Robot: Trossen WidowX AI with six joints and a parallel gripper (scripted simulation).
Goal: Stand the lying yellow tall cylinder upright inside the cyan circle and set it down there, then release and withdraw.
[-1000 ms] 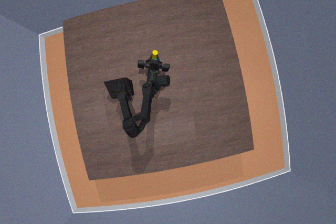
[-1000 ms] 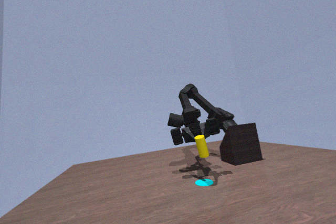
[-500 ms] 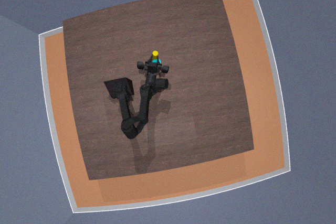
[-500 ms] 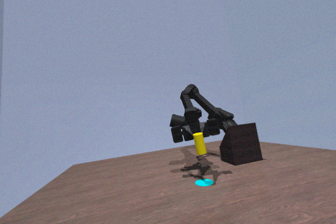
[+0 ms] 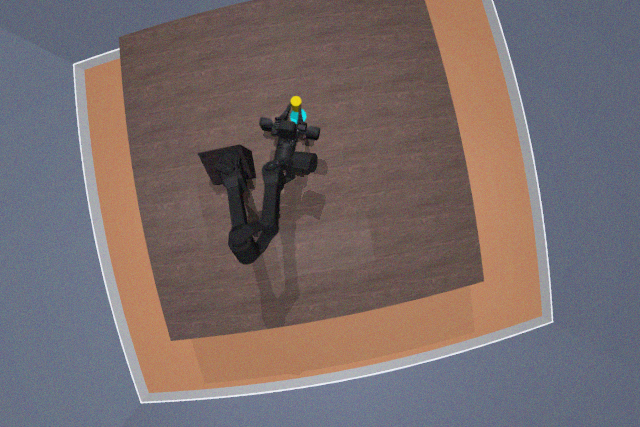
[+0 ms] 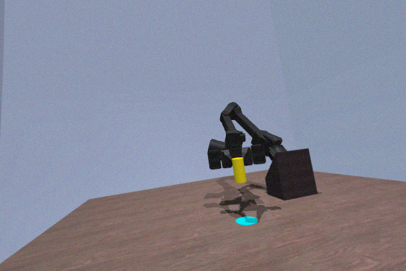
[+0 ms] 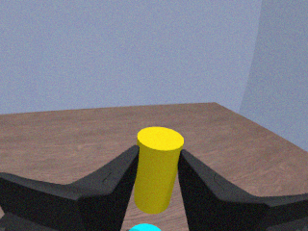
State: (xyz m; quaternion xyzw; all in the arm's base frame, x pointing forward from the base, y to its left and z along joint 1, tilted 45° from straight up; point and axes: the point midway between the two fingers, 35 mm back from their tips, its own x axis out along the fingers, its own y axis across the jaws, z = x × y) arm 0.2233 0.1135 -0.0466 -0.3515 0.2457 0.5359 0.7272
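Right now my gripper tip is 16 cm above the cyan circle. From my gripper tip the other things lie so: yellow tall cylinder (2 cm below).
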